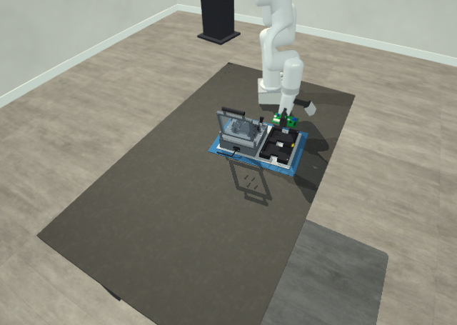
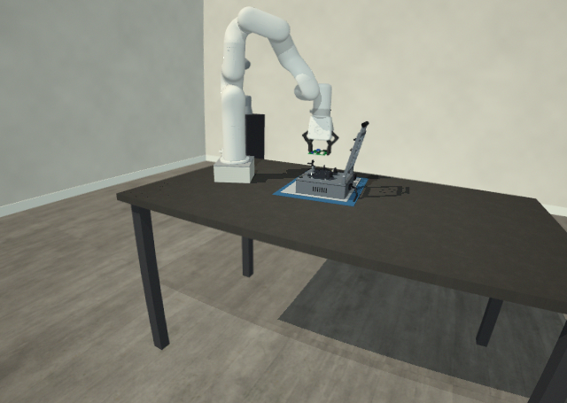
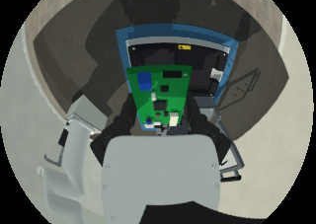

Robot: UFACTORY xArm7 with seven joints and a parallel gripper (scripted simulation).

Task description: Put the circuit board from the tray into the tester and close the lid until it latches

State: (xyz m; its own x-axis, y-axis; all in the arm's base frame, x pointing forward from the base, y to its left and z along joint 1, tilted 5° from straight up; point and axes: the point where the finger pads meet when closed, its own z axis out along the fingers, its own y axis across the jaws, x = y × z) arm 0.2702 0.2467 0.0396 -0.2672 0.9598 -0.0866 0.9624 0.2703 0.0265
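Right now the green circuit board is right at my hand. From my hand the other things lie so: tester plate (140 mm to the right, 110 mm ahead, 50 mm below); then tester (120 mm ahead, 100 mm to the right, 10 mm below); then latch hook (110 mm to the right, 40 mm below, 30 mm ahead).
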